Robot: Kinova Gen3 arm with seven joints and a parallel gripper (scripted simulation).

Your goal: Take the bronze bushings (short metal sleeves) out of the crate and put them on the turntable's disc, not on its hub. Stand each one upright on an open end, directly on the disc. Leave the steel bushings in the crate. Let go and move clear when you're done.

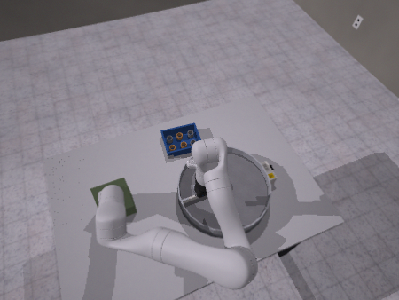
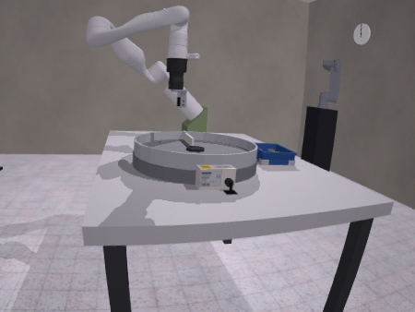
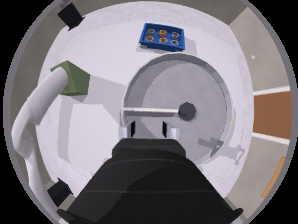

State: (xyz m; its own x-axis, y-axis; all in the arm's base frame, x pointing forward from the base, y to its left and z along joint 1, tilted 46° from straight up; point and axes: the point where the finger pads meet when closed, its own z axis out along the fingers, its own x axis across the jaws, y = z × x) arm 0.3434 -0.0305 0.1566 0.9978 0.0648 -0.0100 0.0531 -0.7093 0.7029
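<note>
The crate lies 37 cm to the left of my hand, 18 cm below it and 3 cm ahead of it. From my hand the other things lie so: turntable (16 cm below, 14 cm ahead, 4 cm to the left); turntable disc (16 cm below, 13 cm ahead, 4 cm to the left).
</note>
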